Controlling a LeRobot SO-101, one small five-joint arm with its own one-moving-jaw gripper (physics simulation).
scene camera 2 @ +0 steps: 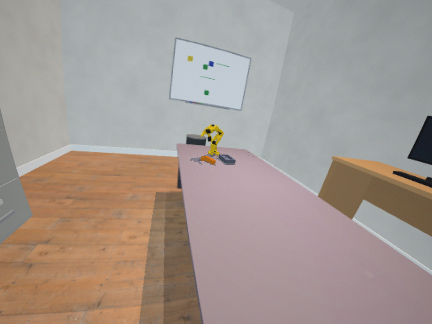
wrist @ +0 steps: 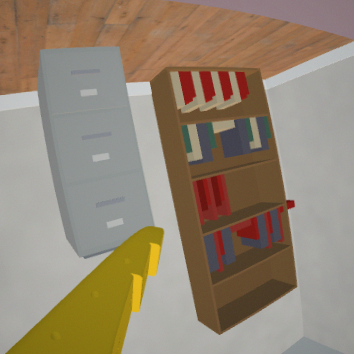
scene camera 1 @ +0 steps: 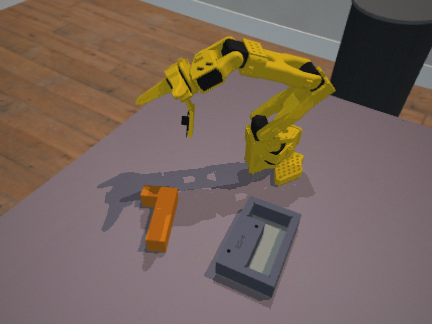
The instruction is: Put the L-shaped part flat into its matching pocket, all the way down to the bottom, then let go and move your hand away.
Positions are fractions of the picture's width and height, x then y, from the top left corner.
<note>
The table carries an orange L-shaped part (scene camera 1: 0.38, 0.62). Also in view: a grey pocket block (scene camera 1: 0.59, 0.79).
The wrist view does not show the orange L-shaped part: it is out of frame.
</note>
